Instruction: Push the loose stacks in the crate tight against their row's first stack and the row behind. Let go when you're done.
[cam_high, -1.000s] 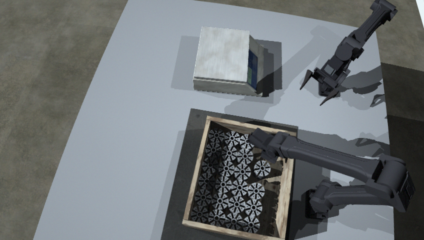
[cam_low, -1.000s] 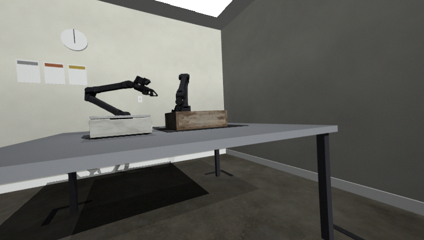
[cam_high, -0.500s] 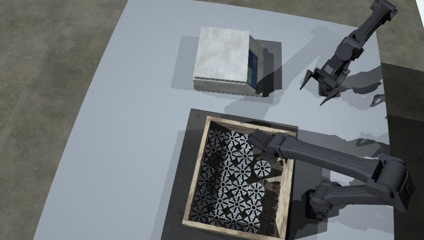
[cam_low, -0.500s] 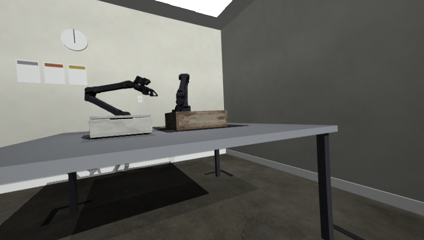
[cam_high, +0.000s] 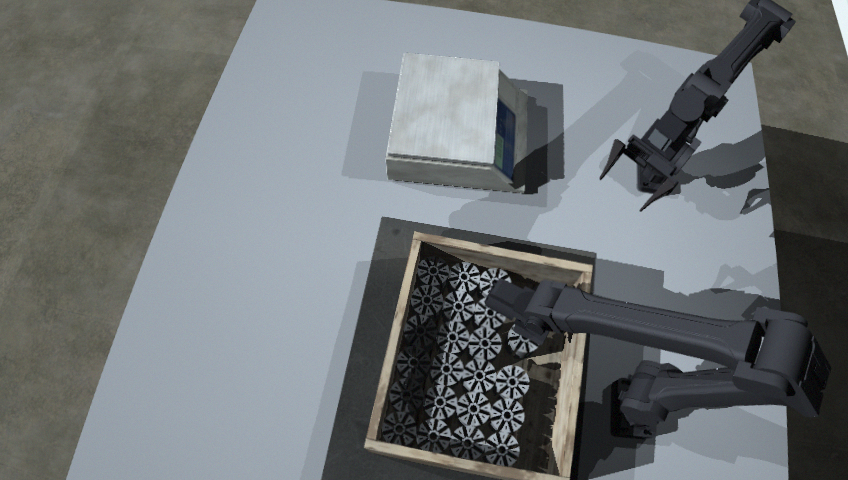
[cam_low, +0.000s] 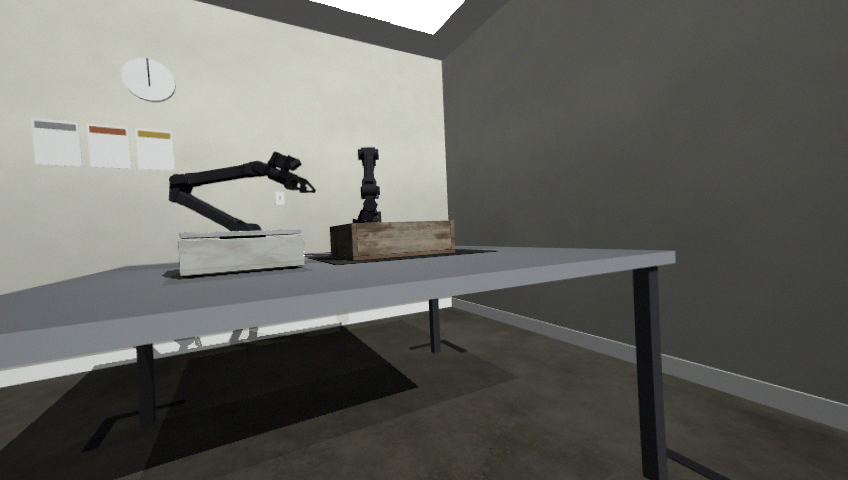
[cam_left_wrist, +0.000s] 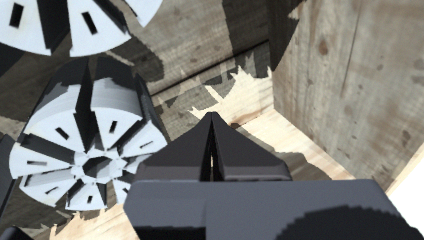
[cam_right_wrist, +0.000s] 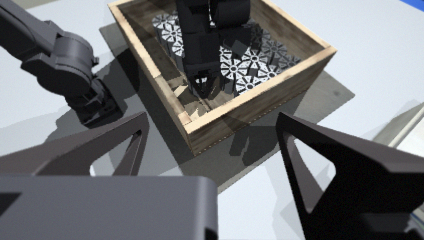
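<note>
Right now the wooden crate is 130 mm to the left of my left hand, 100 mm ahead of it and 20 mm below it. From my left hand the other things lie so: dark mat 160 mm to the left, 120 mm ahead, 70 mm below.
</note>
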